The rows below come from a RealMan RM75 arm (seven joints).
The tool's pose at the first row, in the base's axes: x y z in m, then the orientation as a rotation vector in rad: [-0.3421, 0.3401, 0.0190, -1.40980, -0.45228, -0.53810]
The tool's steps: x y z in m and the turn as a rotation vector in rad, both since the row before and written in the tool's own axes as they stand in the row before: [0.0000, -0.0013, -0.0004, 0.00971, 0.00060, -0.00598]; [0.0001, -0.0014, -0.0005, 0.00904, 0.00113, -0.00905]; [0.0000, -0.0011, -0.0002, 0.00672, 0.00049, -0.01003]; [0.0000, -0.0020, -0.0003, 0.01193, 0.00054, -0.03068]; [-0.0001, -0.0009, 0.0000, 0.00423, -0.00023, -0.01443]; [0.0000, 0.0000, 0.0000, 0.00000, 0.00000, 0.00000]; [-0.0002, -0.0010, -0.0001, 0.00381, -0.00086, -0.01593]
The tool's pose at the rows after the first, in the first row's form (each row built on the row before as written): [-0.3429, 0.3396, 0.0200, -1.39935, -0.45820, -0.54050]; [-0.3437, 0.3390, 0.0211, -1.38884, -0.46574, -0.54593]; [-0.3444, 0.3387, 0.0219, -1.38057, -0.47398, -0.55240]; [-0.3456, 0.3382, 0.0234, -1.36364, -0.49799, -0.57409]; [-0.3463, 0.3381, 0.0240, -1.35706, -0.50933, -0.58437]; [-0.3463, 0.3381, 0.0240, -1.35706, -0.50933, -0.58437]; [-0.3471, 0.3379, 0.0246, -1.35076, -0.52212, -0.59559]
